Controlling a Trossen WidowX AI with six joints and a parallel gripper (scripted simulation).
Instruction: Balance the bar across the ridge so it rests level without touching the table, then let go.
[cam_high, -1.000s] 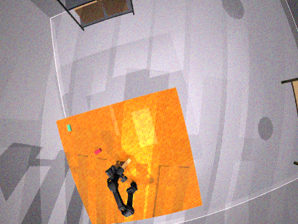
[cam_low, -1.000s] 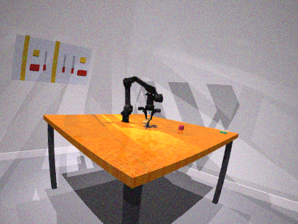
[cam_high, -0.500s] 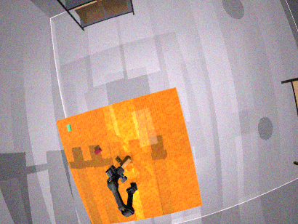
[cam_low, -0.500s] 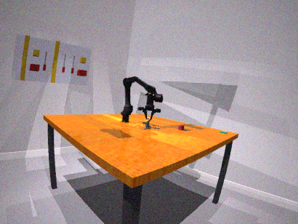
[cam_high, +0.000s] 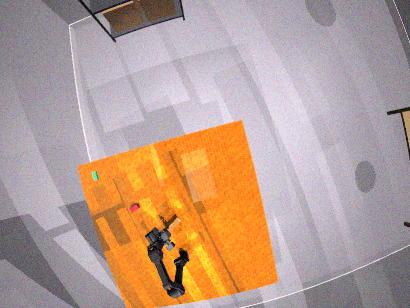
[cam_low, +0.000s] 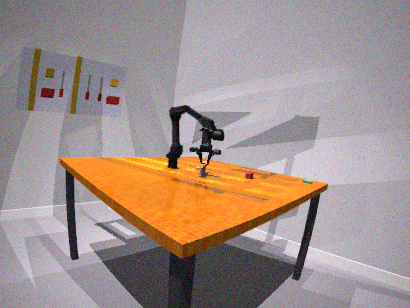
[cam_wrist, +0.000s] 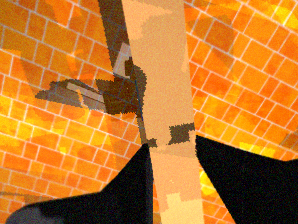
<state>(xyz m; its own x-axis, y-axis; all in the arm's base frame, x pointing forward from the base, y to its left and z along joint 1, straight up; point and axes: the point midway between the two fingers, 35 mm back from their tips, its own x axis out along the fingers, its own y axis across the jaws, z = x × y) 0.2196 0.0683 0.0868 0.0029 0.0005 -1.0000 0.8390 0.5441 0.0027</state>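
The pale bar lies 20 mm ahead of my gripper tip and 20 mm to the right of it. The rest, counted from my gripper tip: red block (220 mm ahead, 180 mm to the left, 40 mm below); then green block (520 mm ahead, 430 mm to the left, 40 mm below).
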